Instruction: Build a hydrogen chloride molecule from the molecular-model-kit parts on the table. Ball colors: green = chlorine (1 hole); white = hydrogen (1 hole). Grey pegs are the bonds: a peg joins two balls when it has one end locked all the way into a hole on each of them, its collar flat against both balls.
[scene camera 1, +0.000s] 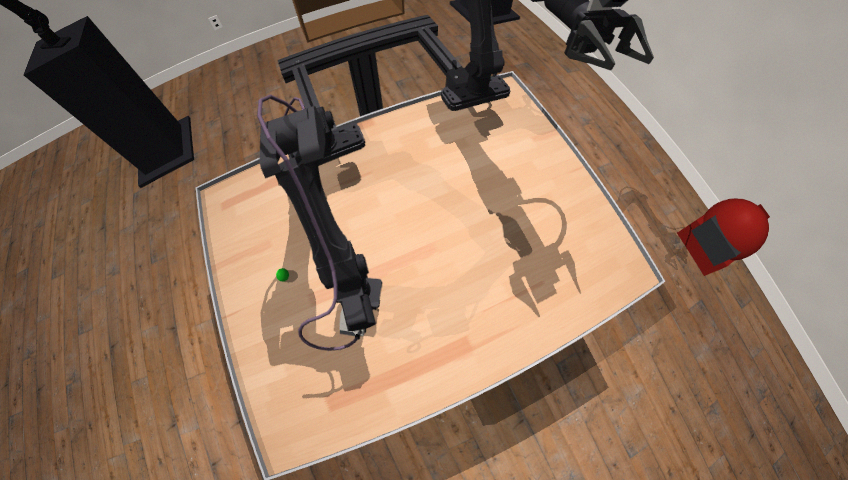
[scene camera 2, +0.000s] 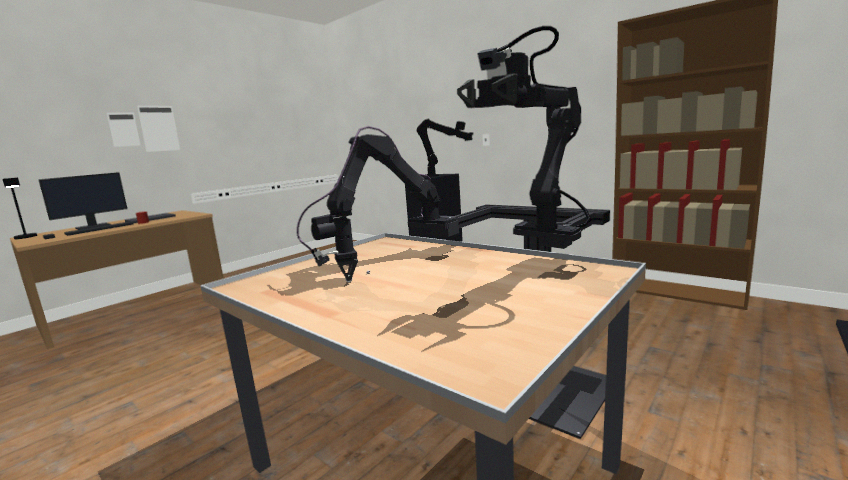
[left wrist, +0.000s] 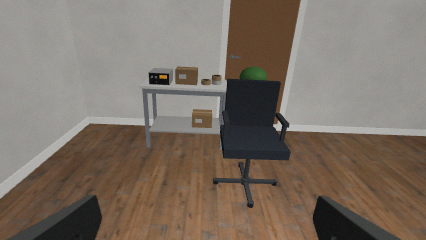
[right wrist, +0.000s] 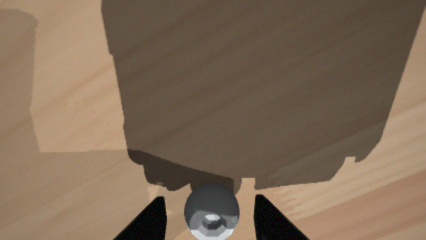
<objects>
my left gripper: scene camera 1; scene camera 2 474, 89; left wrist; not seen in the right wrist view (out of frame)
same spot on my left gripper: (left wrist: 86, 211) = (scene camera 1: 649, 54)
</objects>
